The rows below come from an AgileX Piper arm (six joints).
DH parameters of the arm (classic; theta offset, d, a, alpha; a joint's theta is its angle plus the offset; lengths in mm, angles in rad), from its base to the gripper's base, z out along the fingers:
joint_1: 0 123 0 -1.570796
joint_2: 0.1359 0 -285 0
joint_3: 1.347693 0 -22 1.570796
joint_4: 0 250.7 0 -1.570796
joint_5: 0 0 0 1.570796
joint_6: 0 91 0 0
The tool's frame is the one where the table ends.
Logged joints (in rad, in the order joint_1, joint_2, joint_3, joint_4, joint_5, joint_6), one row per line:
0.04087, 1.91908, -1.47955, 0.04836, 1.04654, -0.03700
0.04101, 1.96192, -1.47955, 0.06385, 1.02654, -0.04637
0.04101, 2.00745, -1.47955, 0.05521, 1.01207, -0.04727
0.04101, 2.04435, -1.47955, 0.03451, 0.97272, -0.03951
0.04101, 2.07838, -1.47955, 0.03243, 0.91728, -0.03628
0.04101, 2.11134, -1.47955, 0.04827, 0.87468, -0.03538
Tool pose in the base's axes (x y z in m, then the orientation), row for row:
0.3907, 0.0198, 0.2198, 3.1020, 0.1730, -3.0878
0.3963, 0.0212, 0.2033, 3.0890, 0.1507, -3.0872
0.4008, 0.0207, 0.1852, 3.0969, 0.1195, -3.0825
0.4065, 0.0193, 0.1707, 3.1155, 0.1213, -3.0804
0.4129, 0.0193, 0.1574, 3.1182, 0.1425, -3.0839
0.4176, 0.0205, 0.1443, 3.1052, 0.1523, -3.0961
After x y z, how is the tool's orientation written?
As angles about the fixed x, y, z axes (roll, pitch, yaw), in radians.
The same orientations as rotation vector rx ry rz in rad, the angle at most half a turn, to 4 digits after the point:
-0.0849, 2.9678, 0.0657
-0.0873, 2.9900, 0.0848
-0.0933, 3.0212, 0.0729
-0.0948, 3.0193, 0.0450
-0.0890, 2.9982, 0.0412
-0.0721, 2.9887, 0.0596

